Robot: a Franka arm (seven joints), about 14 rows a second.
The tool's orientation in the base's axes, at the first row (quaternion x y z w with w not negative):
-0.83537, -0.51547, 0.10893, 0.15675
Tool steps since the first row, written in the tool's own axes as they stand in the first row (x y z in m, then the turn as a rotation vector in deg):
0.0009, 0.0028, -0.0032, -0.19, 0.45, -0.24
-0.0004, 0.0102, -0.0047, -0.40, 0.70, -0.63
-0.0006, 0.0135, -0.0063, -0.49, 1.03, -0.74
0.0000, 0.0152, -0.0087, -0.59, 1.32, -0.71
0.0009, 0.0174, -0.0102, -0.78, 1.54, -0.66
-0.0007, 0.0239, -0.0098, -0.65, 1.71, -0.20
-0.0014, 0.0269, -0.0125, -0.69, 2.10, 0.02
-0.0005, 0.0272, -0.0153, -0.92, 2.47, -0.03
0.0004, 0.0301, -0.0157, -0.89, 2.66, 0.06
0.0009, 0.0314, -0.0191, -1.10, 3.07, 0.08
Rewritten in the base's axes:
0.0038, -0.0008, 0.0019, 0.37, -0.39, 0.06
0.0099, -0.0053, 0.0005, 0.62, -0.75, 0.33
0.0131, -0.0071, 0.0008, 0.89, -0.98, 0.31
0.0156, -0.0077, 0.0024, 1.07, -1.19, 0.18
0.0183, -0.0080, 0.0029, 1.15, -1.44, 0.05
0.0228, -0.0121, 0.0002, 1.19, -1.33, -0.44
0.0259, -0.0144, 0.0016, 1.42, -1.50, -0.79
0.0275, -0.0141, 0.0040, 1.64, -1.86, -0.88
0.0305, -0.0146, 0.0033, 1.78, -1.90, -1.03
0.0329, -0.0152, 0.0059, 2.02, -2.26, -1.20

